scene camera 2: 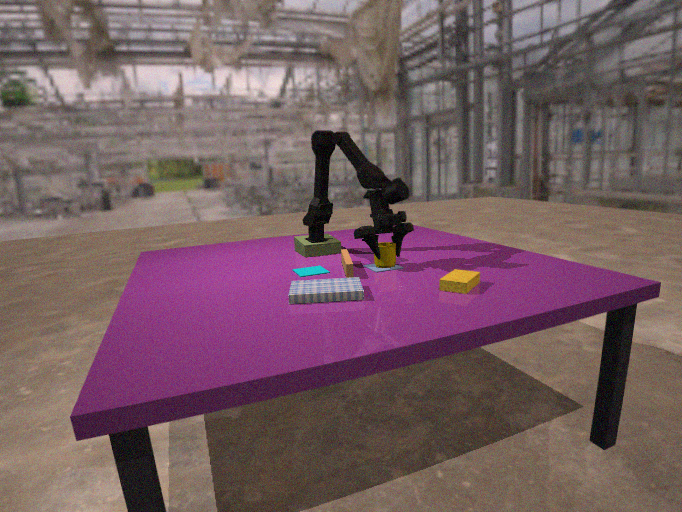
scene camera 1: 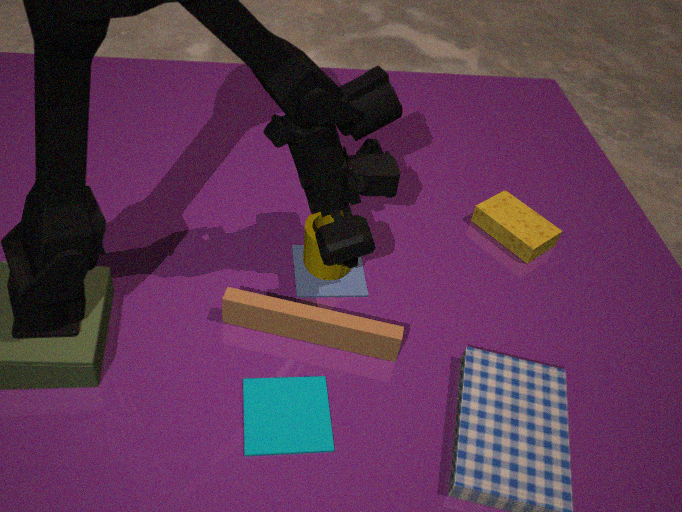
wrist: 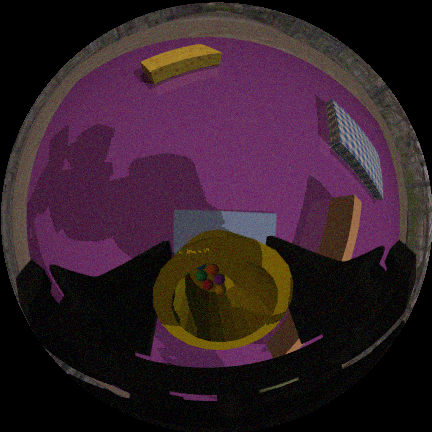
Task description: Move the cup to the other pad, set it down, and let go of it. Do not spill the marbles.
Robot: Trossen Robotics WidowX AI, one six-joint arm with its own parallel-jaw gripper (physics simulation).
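Places are measured from the arm's base along level axes (x down, y back, z left), in metres.
Pixels of known places: gripper, fingertip midpoint: point(scene camera 2: 388, 257) point(wrist: 218, 245); arm's base, origin of the base link: point(scene camera 2: 316, 240) point(scene camera 1: 48, 314).
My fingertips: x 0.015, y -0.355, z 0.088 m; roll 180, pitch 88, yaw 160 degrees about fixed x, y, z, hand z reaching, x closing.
Observation:
For each thing: its top centre in the pictures, then the offset to it from my fingertips. "spot": a spot on its surface instead.
- yellow cup, middle of its top: point(wrist: 226, 309) point(scene camera 1: 332, 226) point(scene camera 2: 384, 244) dx -0.039, dy +0.024, dz +0.001 m
- grey-blue pad, surface spot: point(wrist: 250, 223) point(scene camera 1: 358, 280) spot: dx +0.030, dy -0.011, dz -0.032 m
- teal pad, middle of its top: point(scene camera 1: 287, 413) point(scene camera 2: 310, 270) dx +0.030, dy +0.111, dz -0.216 m
- wooden bar, surface spot: point(wrist: 342, 227) point(scene camera 2: 352, 264) spot: dx +0.002, dy -0.001, dz -0.130 m
- yellow sponge, middle of its top: point(scene camera 1: 518, 217) point(wrist: 178, 53) point(scene camera 2: 460, 275) dx +0.003, dy -0.267, dz +0.044 m
- blue checkered block, middle of its top: point(scene camera 1: 515, 422) point(wrist: 365, 147) point(scene camera 2: 325, 285) dx +0.008, dy -0.128, dz -0.273 m
A yellow cup point(scene camera 1: 314, 256) point(scene camera 2: 386, 255) point(wrist: 241, 310) stands upright on the grey-blue pad point(scene camera 1: 354, 288) point(wrist: 250, 223). Several coloured marbles point(wrist: 209, 277) lie at its bottom in the wrist view. My gripper point(scene camera 1: 330, 249) point(scene camera 2: 386, 249) point(wrist: 218, 245) reaches down over the cup with one finger on each side, and the fingers press against its wall. The teal pad point(scene camera 1: 287, 416) point(scene camera 2: 311, 270) lies flat nearer the front, on the other side of a wooden bar point(scene camera 1: 311, 322) point(scene camera 2: 346, 261) point(wrist: 342, 227).
The wooden bar lies between the two pads. A yellow sponge point(scene camera 1: 517, 225) point(scene camera 2: 459, 280) point(wrist: 181, 61) lies to the right. A blue checkered block point(scene camera 1: 512, 427) point(scene camera 2: 326, 290) point(wrist: 354, 146) lies at the front right. The arm's green base point(scene camera 1: 95, 325) point(scene camera 2: 318, 246) stands at the left.

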